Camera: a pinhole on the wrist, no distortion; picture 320 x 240 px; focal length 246.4 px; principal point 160.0 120.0 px. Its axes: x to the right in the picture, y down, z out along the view. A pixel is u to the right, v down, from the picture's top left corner.
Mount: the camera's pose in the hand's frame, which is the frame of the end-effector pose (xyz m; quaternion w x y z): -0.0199 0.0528 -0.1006 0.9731 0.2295 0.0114 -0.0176
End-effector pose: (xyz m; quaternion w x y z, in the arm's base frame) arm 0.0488 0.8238 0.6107 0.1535 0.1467 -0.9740 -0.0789
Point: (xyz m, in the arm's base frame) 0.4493 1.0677 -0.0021
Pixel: outside the picture
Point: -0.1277 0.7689 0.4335
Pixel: 266.2 168.0
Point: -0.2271 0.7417 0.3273
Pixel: 272.7 177.4
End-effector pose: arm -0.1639 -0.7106 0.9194 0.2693 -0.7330 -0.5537 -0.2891
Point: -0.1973 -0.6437 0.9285
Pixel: 249.6 80.7
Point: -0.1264 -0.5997 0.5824
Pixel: 59.5 226.7
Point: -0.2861 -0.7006 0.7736
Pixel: 52.1 55.7
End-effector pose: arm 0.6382 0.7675 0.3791 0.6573 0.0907 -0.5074 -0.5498
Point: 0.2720 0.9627 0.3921
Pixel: 113.6 133.5
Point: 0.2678 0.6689 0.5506
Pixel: 282.2 126.3
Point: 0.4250 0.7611 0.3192
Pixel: 172.8 40.1
